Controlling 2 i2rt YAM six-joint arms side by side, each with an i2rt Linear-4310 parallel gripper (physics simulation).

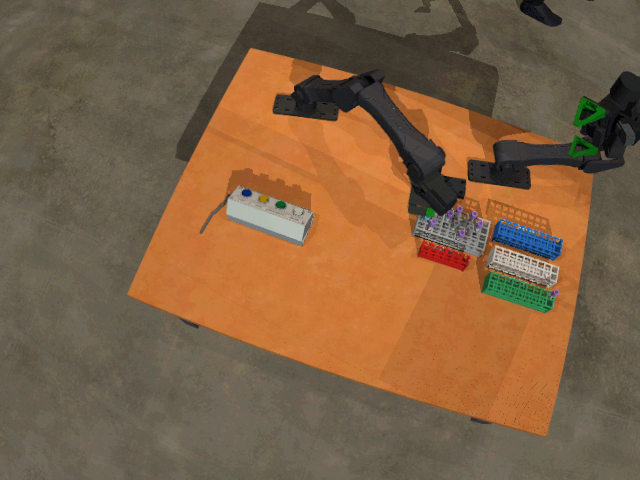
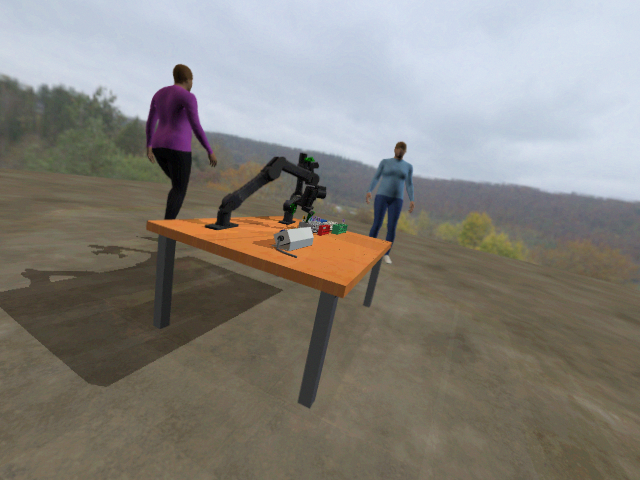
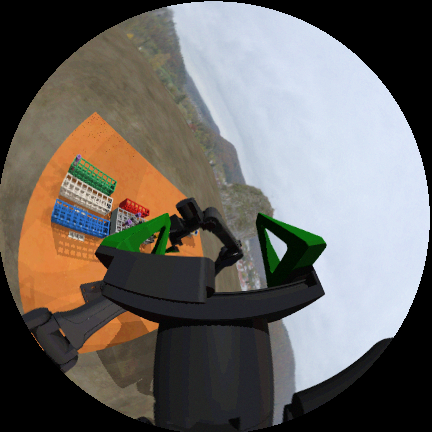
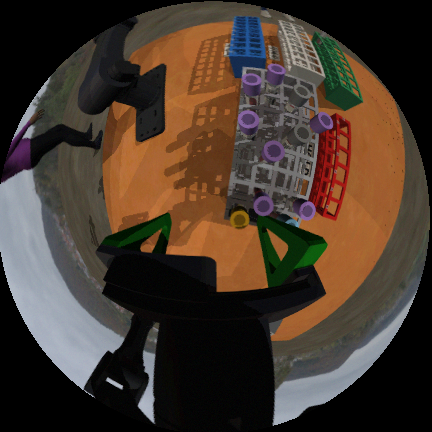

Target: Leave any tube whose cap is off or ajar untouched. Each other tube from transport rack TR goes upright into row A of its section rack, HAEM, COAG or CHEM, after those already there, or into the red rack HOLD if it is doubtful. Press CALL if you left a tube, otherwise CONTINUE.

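Where they show: left gripper, between the fingertips: (image 1: 572, 141) (image 2: 314, 168) (image 3: 212, 217); right gripper, between the fingertips: (image 2: 299, 218) (image 4: 213, 217); left arm's base, origin of its link: (image 1: 499, 175) (image 2: 287, 222) (image 4: 150, 97); right arm's base, origin of its link: (image 1: 306, 108) (image 2: 222, 226).
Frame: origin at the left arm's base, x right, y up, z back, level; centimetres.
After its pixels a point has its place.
Transport rack TR (image 1: 481, 246) @[x 6.7, y 3.0, z -24.7 cm], light grey, holds several upright purple-capped tubes (image 4: 273, 151) @[x 17.3, y 9.4, z -18.9 cm], two grey-capped tubes (image 4: 302, 93) @[x 11.7, y 9.4, z -22.4 cm] (image 4: 300, 134) @[x 15.8, y 9.4, z -21.3 cm], a yellow-capped tube (image 4: 239, 219) @[x 22.6, y 9.4, z -16.2 cm] and a light-blue-capped tube (image 4: 291, 223) @[x 23.0, y 9.2, z -20.7 cm], partly hidden by a finger. I cannot tell if any cap is ajar. The red rack HOLD (image 1: 444, 255) @[x 17.1, y 3.0, z -28.5 cm] (image 4: 332, 167) @[x 17.6, y 3.0, z -29.2 cm] stands beside TR. Section racks are blue (image 1: 527, 239) @[x -6.2, y 5.8, z -22.1 cm] (image 3: 81, 220) @[x -6.4, y 1.3, z -21.8 cm], white (image 1: 523, 266) @[x -5.9, y 3.0, z -29.1 cm] (image 3: 86, 192) @[x -6.5, y 5.6, z -29.2 cm] and green (image 1: 519, 292) @[x -4.7, y 3.0, z -36.7 cm] (image 3: 94, 175) @[x -3.5, y 2.9, z -37.9 cm]; their labels are unreadable. My right gripper (image 4: 213, 217) @[x 23.3, y 7.2, z -13.3 cm] is open and empty above TR's near end. My left gripper (image 1: 574, 136) @[x -5.2, y 40.4, z -11.3 cm] is open, empty, raised far from the racks.
A button box (image 1: 266, 219) @[x 65.1, y 6.5, z -25.5 cm] (image 2: 294, 238) @[x 72.9, y 4.8, z -24.5 cm] with blue, yellow, green and white buttons stands at the table's left part, a cable at its end. A purple-capped tube (image 1: 555, 292) @[x -12.9, y 9.4, z -37.7 cm] stands at the green rack's right end. Two people stand beyond the table (image 2: 248, 250).
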